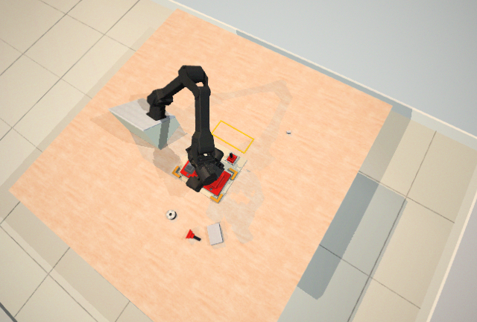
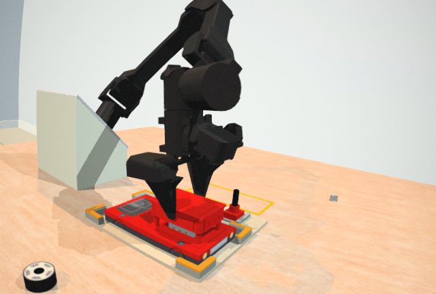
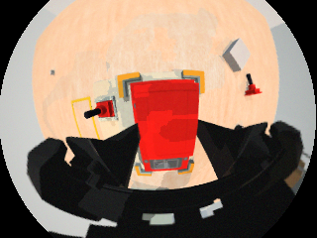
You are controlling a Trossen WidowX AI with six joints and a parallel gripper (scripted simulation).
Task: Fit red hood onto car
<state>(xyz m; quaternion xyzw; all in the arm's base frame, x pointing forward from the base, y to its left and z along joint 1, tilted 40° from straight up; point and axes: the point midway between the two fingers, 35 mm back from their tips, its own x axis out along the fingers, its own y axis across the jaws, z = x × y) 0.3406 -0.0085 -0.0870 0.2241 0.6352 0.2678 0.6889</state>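
Now: gripper tip 1 cm below the red hood. The rest, counted from my gripper tip: wheel 5 cm behind, 22 cm to the right, 4 cm below; white engine block 1 cm to the left, 3 cm below.
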